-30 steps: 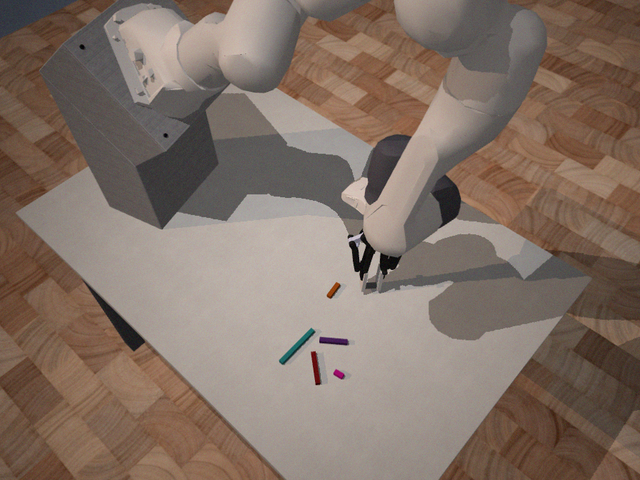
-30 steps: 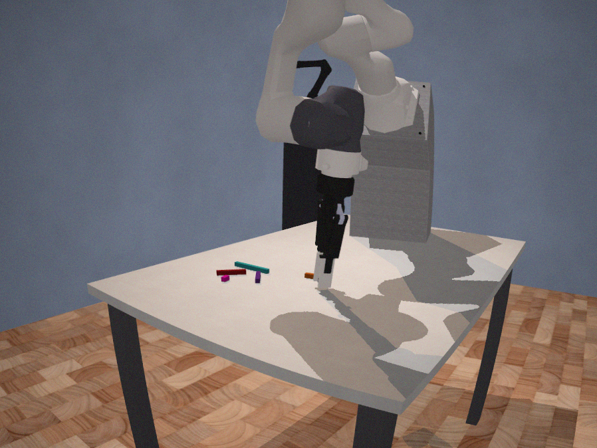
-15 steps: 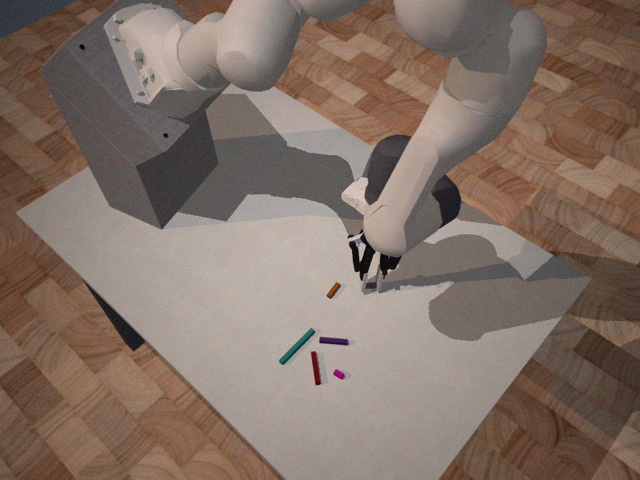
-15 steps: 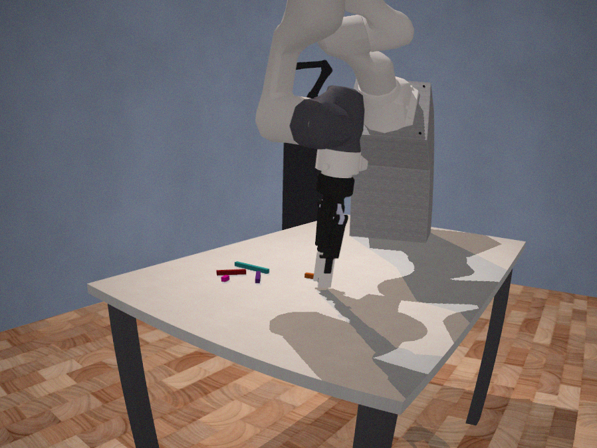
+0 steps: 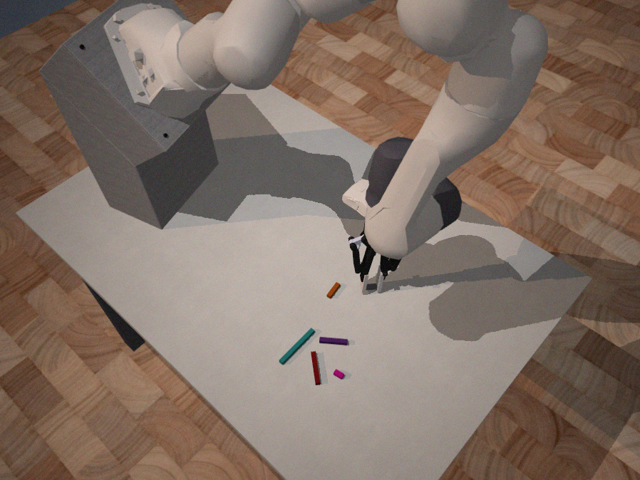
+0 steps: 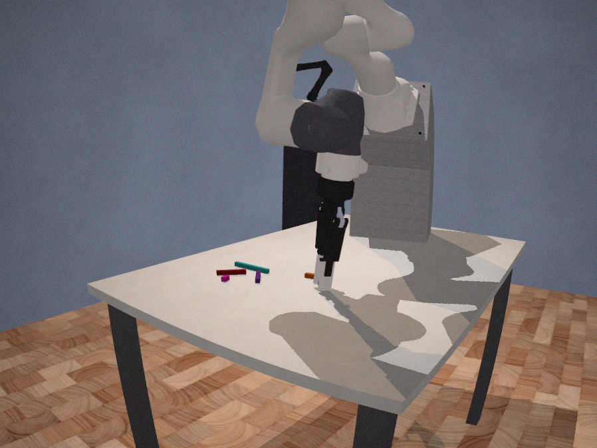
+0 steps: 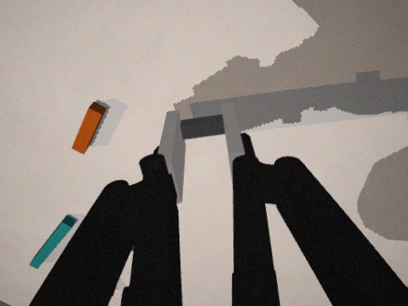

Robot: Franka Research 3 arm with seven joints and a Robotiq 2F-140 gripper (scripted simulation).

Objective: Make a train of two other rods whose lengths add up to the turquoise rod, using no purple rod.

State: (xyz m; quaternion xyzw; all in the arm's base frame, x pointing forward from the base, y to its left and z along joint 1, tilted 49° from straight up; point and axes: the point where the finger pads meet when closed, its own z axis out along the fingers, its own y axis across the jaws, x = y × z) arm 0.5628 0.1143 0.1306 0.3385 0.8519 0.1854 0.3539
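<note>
My hand is 30 mm above the grey rod. The rest, counted from my hand: turquoise rod: 220 mm to the right, 30 mm below; then purple rod: 150 mm to the right, 40 mm ahead, 30 mm below; then orange rod: 70 mm to the right, 50 mm behind, 30 mm below.
</note>
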